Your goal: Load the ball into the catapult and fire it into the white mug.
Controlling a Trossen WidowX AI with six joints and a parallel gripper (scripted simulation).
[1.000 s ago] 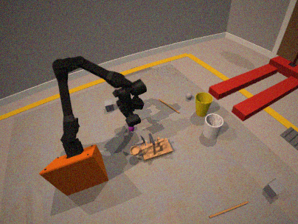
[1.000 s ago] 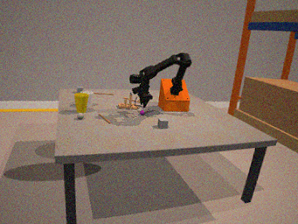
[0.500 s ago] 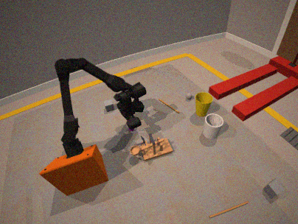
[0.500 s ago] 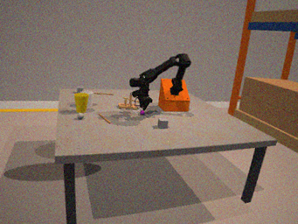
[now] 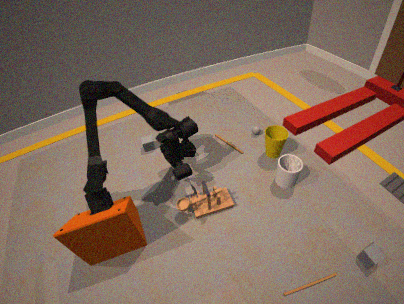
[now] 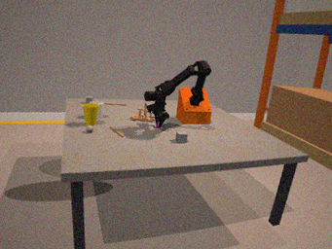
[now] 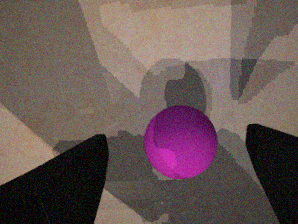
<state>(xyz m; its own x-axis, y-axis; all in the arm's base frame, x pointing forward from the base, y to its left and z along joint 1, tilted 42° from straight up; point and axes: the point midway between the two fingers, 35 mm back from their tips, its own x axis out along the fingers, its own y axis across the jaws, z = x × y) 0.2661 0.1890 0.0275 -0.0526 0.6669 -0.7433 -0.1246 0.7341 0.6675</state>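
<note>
Right now the purple ball is right at my gripper tip. The rest, counted from my gripper tip: wooden catapult (15 cm to the right, 4 cm ahead, 3 cm above); then white mug (38 cm ahead, 19 cm to the right, 1 cm above); then yellow cup (41 cm ahead, 4 cm to the right, 1 cm above).
</note>
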